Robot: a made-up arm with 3 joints. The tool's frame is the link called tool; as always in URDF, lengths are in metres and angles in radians. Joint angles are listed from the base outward. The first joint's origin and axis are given. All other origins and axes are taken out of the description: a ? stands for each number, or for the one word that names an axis. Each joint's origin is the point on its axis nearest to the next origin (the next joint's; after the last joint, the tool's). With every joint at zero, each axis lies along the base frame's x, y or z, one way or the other. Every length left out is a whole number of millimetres.
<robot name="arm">
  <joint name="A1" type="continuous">
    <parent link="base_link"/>
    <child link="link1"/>
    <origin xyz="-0.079 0 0.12"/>
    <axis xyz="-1 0 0"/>
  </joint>
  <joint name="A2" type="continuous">
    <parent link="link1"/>
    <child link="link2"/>
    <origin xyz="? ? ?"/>
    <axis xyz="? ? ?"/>
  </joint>
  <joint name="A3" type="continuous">
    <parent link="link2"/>
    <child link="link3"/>
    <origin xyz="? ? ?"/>
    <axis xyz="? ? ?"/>
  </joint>
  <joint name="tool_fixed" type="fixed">
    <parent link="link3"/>
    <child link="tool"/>
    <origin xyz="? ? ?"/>
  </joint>
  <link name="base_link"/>
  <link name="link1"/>
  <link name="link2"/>
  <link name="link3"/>
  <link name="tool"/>
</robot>
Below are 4 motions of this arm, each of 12 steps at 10 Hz.
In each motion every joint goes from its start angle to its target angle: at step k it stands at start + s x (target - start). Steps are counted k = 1, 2, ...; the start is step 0. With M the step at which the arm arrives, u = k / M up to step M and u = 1 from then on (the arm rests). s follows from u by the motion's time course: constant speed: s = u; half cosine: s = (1 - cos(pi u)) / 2; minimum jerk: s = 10 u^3 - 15 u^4 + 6 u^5.
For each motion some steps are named. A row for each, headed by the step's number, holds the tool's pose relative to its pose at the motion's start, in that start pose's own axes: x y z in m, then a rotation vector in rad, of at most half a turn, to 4 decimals.
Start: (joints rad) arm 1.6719 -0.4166 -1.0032
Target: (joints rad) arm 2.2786 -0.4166 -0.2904
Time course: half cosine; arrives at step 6
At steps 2, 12:
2: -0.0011 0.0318 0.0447 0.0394 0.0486 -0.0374
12: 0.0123 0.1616 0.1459 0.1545 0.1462 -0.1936

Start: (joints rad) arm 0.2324 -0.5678 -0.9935
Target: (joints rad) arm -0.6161 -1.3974 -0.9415
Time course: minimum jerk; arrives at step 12
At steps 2, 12:
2: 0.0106 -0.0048 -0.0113 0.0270 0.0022 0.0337
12: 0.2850 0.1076 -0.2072 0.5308 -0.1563 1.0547

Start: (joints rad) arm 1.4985 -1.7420 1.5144
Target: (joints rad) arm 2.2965 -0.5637 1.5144
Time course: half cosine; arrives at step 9
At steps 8, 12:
8: -0.1457 -0.0781 -0.2212 -0.3178 -0.8112 1.0386
12: -0.1436 -0.0831 -0.2305 -0.3425 -0.8327 1.0669

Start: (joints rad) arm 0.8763 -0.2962 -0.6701
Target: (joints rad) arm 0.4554 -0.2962 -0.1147
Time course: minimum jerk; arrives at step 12
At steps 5, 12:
5: 0.0041 -0.0410 -0.0612 0.3320 -0.0232 0.0359
12: 0.0196 -0.0826 -0.1851 0.9572 -0.0485 0.1172

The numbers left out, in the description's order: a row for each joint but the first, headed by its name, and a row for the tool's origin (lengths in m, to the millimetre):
A2: xyz 0 -0.016 0.136, axis 0 -1 0
A3: xyz 0.025 0 0.274, axis 1 0 0
tool: xyz 0 -0.063 0.012

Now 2 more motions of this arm.
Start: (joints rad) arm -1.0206 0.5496 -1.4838
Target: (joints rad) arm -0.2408 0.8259 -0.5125
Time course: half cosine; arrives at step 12
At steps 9, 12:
9: -0.0995 0.0746 0.1931 0.2900 -0.4674 -0.0005
12: -0.1187 0.0983 0.2144 0.3418 -0.5534 0.0482

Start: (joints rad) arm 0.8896 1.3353 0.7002
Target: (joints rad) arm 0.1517 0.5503 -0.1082
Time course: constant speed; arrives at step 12
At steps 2, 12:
2: 0.0216 -0.0259 0.0215 -0.0979 0.0359 -0.1721
12: 0.0482 -0.2515 0.0949 -0.3008 0.5346 -0.7998

